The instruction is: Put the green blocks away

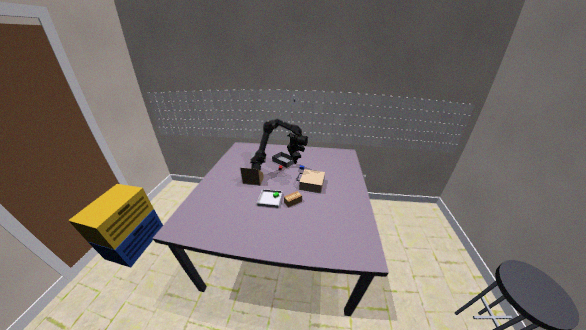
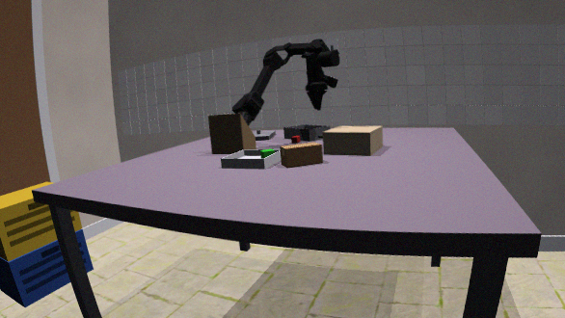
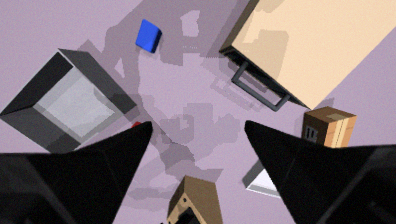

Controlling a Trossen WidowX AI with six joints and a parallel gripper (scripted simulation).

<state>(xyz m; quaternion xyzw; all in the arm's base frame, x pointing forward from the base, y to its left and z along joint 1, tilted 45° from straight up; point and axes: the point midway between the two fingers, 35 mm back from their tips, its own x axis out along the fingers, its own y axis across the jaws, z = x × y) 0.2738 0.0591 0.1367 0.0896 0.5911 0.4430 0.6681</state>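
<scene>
The flat lid is 39 cm behind my hand, 20 cm to the left of it and 15 cm below it. The rest, counted from my hand: small brown box: 31 cm to the right, 14 cm below, 7 cm ahead; then red block: 16 cm below, 13 cm behind, 6 cm to the left; then tray: 32 cm to the right, 16 cm below, 9 cm behind.
</scene>
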